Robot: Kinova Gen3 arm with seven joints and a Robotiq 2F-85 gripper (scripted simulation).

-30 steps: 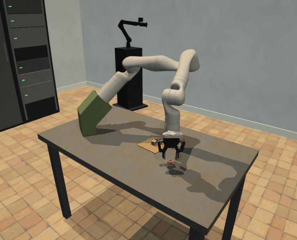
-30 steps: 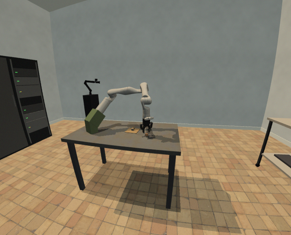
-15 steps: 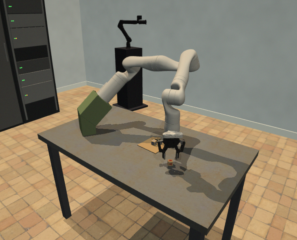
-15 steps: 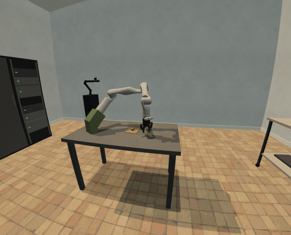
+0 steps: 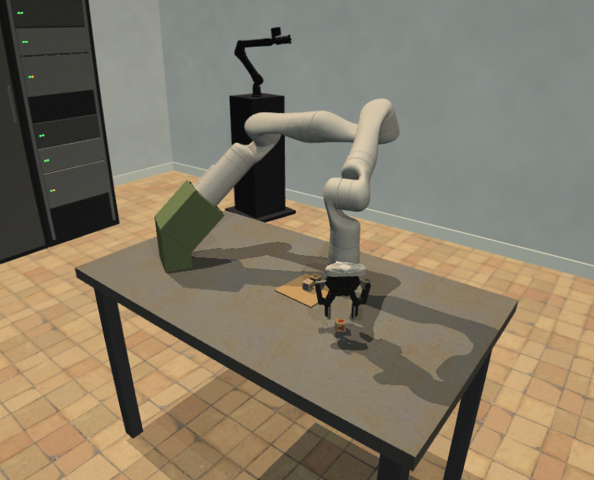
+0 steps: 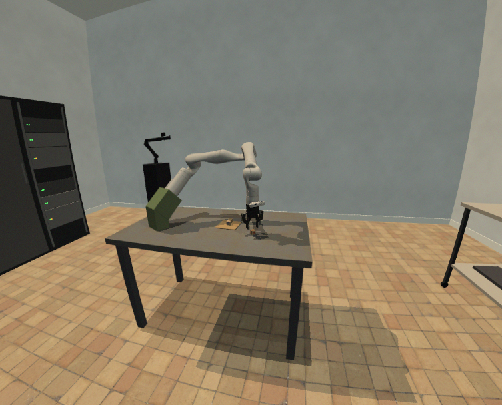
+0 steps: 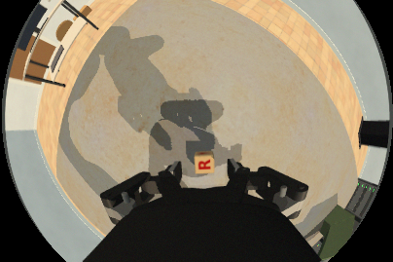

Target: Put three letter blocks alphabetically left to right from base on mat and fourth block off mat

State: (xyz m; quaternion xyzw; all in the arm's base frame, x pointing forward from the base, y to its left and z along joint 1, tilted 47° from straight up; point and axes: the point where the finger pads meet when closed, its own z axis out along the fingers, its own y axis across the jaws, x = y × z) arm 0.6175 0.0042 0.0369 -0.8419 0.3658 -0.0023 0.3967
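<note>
Right now my hand is 21 cm past the tan mat, 7 cm to the right of it and 5 cm above it.
</note>
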